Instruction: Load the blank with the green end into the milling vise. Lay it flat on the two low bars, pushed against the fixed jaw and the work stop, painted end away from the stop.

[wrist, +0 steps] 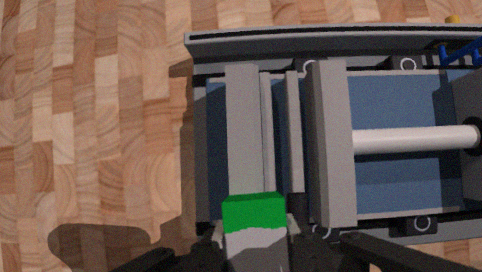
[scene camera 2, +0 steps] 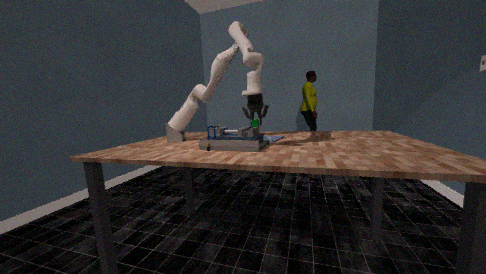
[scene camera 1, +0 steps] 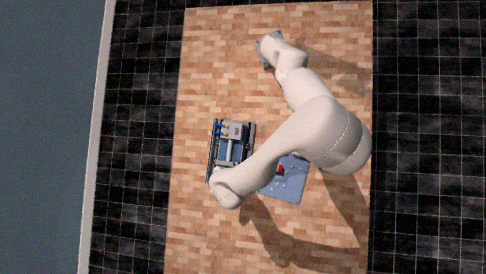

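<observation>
The blank [scene camera 2: 255,123] [wrist: 254,212], green at one end and grey behind, is held above the vise [scene camera 1: 231,131] [scene camera 2: 232,145]. My gripper [scene camera 2: 255,120] [wrist: 256,232] is shut on it; the arm hides both in scene camera 1. In the wrist view the green end overlaps the near end of the fixed jaw [wrist: 243,125], left of the two low bars [wrist: 268,130] [wrist: 295,115]. The movable jaw [wrist: 332,145] with its pale screw stands right of the bars. The bars' near ends are hidden, and I cannot make out the work stop for certain.
A blue plate [scene camera 1: 295,185] [scene camera 2: 272,138] with small pegs lies beside the vise and carries a red-ended piece [scene camera 1: 280,170]. Blue fittings [wrist: 462,52] stand at the vise's far right in the wrist view. A person [scene camera 2: 310,100] in yellow stands behind the table [scene camera 2: 360,155].
</observation>
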